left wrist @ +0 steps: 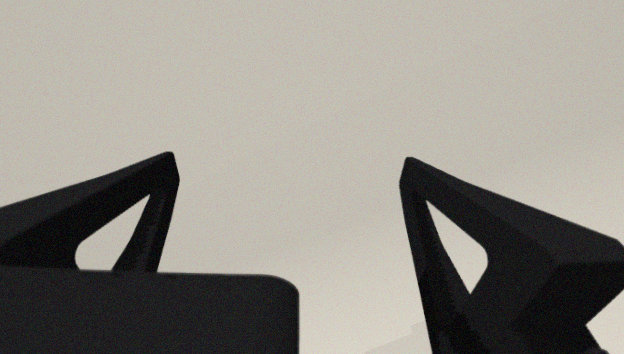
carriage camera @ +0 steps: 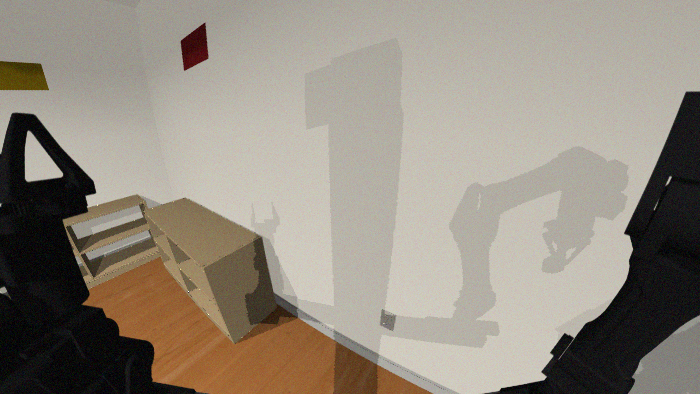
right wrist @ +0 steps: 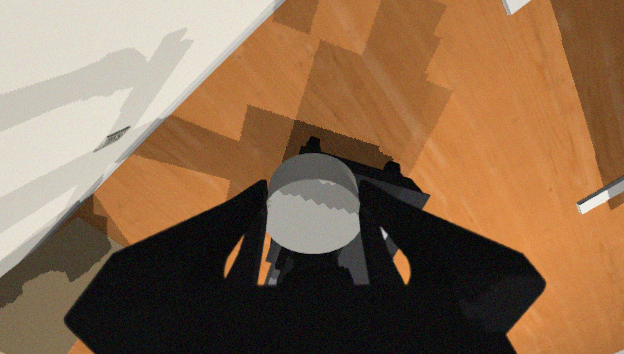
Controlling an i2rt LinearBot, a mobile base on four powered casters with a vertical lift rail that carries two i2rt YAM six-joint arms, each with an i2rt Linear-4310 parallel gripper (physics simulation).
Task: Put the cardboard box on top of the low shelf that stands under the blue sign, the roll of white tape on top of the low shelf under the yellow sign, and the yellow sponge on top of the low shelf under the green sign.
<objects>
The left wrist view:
my left gripper: 290, 167
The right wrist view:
my right gripper: 313, 190
roll of white tape: 313, 205
</objects>
